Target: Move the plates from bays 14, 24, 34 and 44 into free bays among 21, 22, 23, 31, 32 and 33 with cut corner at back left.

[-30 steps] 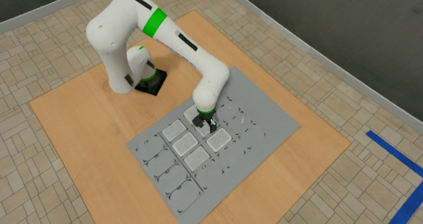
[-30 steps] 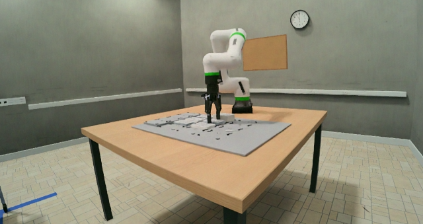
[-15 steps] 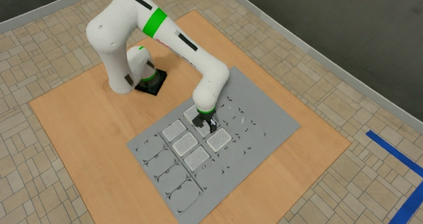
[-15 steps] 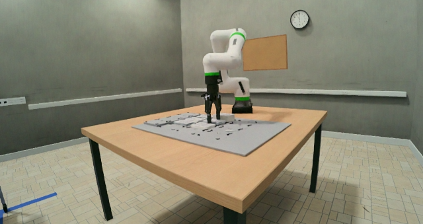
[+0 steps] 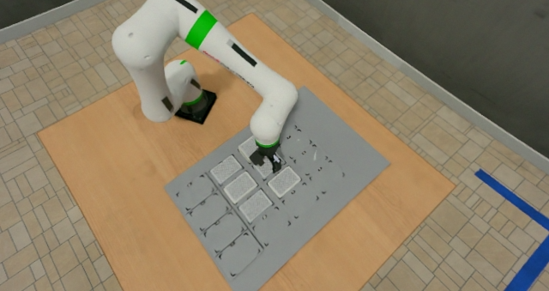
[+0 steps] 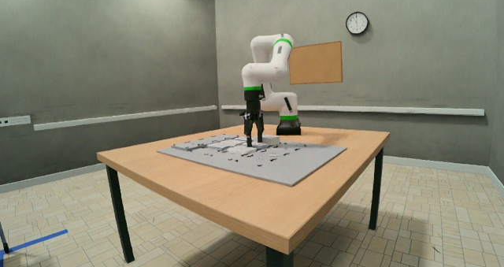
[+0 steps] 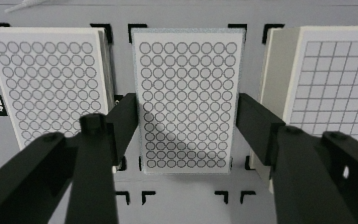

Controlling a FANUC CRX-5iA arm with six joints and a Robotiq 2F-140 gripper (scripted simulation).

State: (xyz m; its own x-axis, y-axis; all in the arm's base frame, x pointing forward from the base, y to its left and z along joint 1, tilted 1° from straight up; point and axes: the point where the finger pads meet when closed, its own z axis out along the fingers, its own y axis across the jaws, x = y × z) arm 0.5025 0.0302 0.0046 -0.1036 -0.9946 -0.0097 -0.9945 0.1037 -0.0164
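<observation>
My gripper is now 20 mm above the sealed 96-well plate. The rest, counted from my hand: sealed deep-well block (110 mm behind, 10 mm to the left, 10 mm below).
</observation>
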